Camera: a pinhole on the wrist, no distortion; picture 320 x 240 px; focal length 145.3 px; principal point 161.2 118.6 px. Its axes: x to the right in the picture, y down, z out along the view. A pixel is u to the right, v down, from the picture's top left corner.
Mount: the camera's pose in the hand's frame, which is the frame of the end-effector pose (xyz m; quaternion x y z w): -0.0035 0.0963 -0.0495 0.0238 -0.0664 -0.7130 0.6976
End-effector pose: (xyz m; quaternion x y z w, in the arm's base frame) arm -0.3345 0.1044 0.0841 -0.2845 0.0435 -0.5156 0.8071
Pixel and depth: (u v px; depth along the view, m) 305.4 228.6 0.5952
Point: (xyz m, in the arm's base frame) -0.3159 -0.0785 0.9244
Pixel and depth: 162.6 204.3 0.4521
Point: 0.0101 0.1444 0.4324
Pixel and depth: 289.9 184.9 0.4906
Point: -0.3400 0.0877 0.6825
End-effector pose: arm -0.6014 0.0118 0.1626 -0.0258 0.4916 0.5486 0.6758
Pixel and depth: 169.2 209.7 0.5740
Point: -0.3366 0.5748 0.3079
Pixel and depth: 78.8 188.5 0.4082
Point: -0.6484 0.4647 0.4265
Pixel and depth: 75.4 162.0 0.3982
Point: -0.6581 0.4009 0.4707
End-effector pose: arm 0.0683 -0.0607 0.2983 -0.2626 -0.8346 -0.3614 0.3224
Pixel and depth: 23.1 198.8 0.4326
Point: 0.1656 0.5935 0.4609
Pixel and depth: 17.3 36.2 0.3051
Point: 0.4107 0.3135 0.2175
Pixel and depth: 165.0 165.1 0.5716
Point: -0.1128 0.4466 0.1369
